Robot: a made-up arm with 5 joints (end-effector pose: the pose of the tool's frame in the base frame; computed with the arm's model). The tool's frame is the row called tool.
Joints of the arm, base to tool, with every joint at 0 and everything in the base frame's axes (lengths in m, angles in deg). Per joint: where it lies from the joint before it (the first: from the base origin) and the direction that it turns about. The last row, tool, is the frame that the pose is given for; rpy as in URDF.
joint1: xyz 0.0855 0 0.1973 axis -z
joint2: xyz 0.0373 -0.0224 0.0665 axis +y
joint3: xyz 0.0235 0 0.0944 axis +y
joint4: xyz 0.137 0 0.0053 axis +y
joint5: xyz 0.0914 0.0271 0 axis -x
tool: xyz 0 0 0 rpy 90 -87.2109 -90
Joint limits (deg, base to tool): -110..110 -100..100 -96.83..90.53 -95..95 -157.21..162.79
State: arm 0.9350 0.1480 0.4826 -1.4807 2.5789
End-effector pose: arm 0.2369 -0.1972 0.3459 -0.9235 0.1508 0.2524 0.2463
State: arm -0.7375 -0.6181 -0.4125 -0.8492 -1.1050
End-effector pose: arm 0.1118 0.0303 0.5616 -0.8012 0.5783 -0.0318 0.1506
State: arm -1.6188 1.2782 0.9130 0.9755 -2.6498
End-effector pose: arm 0.0824 -0.0324 0.1563 -0.5958 -0.3970 -0.3589 0.5989
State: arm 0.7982 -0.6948 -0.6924 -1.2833 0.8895
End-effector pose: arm 0.0423 0.0511 0.5285 0.6231 0.5820 0.0111 0.5224
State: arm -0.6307 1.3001 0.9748 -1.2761 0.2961
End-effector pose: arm 0.1630 0.0624 0.0817 0.0537 -0.2770 0.4078 0.8684
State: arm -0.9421 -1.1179 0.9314 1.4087 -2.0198
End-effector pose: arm 0.1567 0.1059 0.2709 0.1730 -0.0114 -0.5258 0.8327
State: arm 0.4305 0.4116 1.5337 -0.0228 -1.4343
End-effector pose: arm 0.1056 -0.0040 0.1257 -0.0879 0.1513 -0.8047 0.5673
